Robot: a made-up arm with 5 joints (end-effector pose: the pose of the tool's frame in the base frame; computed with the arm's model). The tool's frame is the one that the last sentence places.
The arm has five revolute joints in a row. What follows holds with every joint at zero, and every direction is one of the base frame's.
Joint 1 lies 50 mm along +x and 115.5 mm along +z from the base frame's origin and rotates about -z.
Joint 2 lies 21.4 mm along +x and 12.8 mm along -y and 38.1 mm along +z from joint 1 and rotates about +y.
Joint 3 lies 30.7 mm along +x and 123.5 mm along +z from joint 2 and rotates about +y.
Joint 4 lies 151.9 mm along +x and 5.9 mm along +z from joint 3 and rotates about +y.
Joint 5 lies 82 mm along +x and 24.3 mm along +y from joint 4 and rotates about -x.
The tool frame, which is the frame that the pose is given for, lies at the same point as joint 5; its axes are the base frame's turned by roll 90, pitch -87.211 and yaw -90 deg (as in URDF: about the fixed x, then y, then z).
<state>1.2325 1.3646 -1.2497 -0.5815 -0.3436</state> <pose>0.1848 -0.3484 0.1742 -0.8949 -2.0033 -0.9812</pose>
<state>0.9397 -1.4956 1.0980 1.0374 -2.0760</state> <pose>0.1207 -0.0773 0.2088 0.7706 -1.1448 -2.7453</pose>
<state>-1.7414 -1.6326 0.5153 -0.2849 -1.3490</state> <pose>0.0435 -0.0303 0.3966 2.9752 -0.0037 0.0430</pose>
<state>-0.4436 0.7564 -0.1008 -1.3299 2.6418</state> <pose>0.3310 0.1462 0.1856 -2.4546 -1.3284 1.3403</pose>
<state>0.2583 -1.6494 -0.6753 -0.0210 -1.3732</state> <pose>-0.2079 0.0800 0.3398 -1.3837 2.1038 -0.7652</pose>
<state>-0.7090 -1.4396 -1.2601 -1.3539 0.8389</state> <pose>-0.1754 -0.1782 0.1950 0.0293 0.7220 1.4403</pose>
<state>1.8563 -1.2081 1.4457 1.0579 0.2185</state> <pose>0.0362 -0.0878 0.1172 -0.2636 -0.1644 -1.6747</pose>
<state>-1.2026 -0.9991 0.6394 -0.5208 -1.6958</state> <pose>0.0848 0.1221 0.3685 2.4544 -0.2395 -0.2373</pose>
